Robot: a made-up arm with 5 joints. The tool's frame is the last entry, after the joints.
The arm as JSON. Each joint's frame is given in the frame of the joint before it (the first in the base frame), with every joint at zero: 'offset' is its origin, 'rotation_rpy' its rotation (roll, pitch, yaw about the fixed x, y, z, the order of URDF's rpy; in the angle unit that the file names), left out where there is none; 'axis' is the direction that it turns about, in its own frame. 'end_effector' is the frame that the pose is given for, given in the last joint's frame.
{
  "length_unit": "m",
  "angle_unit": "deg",
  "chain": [
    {
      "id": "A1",
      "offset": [
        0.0,
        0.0,
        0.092
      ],
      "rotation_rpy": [
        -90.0,
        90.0,
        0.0
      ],
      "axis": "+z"
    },
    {
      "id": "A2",
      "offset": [
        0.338,
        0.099,
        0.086
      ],
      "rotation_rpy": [
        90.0,
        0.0,
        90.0
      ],
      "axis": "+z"
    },
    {
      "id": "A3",
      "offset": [
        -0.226,
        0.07,
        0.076
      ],
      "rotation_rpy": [
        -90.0,
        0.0,
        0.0
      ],
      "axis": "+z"
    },
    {
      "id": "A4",
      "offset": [
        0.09,
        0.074,
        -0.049
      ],
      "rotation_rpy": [
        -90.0,
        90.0,
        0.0
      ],
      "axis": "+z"
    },
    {
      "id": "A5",
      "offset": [
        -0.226,
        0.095,
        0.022
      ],
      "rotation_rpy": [
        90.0,
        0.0,
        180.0
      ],
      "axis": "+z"
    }
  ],
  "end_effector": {
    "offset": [
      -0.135,
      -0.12,
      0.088
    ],
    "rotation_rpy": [
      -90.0,
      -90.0,
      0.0
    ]
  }
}
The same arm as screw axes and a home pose.
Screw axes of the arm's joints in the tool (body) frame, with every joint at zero. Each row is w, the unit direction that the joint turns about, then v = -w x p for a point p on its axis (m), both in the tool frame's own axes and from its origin. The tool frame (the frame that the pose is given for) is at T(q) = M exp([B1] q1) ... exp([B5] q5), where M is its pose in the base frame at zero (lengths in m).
B1: w 0 1 0 v -0.438 0 -0.22
B2: w 0 0 -1 v 0.112 -0.319 0
B3: w 0 1 0 v -0.024 0 -0.093
B4: w 0 0 1 v -0.091 0.183 0
B5: w 1 0 0 v 0 0.12 -0.135
M: xyz 0.22 0.198 -0.346 (m) quaternion w x y z 1 0 0 0

